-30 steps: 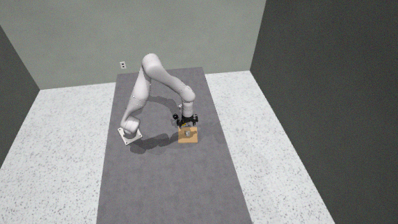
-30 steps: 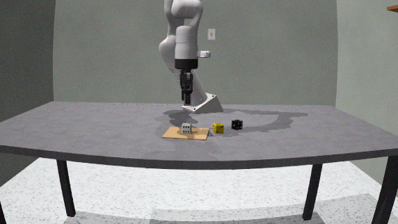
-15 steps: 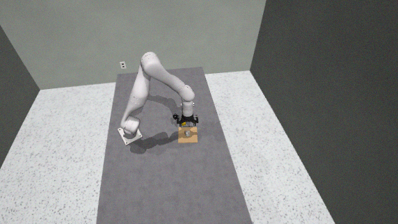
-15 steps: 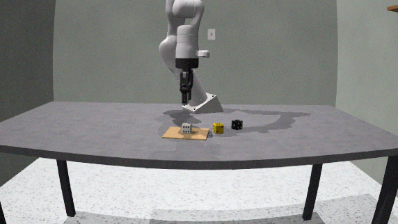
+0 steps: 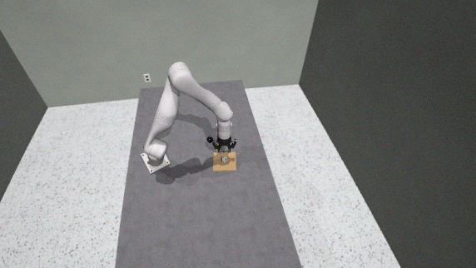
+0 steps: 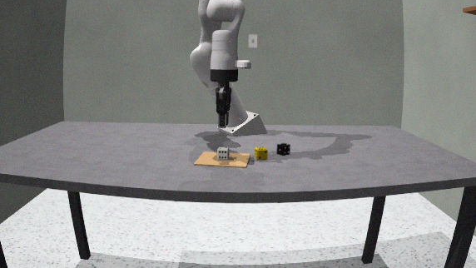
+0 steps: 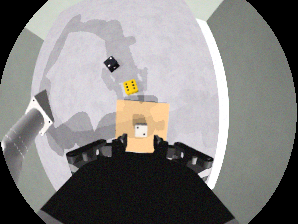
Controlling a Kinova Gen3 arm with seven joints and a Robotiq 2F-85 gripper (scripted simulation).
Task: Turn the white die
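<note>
Right now my hand is 9 cm above the white die. From my hand the other things lie so: tan mat 11 cm below; then yellow die 11 cm to the left, 10 cm below, 2 cm behind; then black die 18 cm to the left, 10 cm below, 7 cm behind.
</note>
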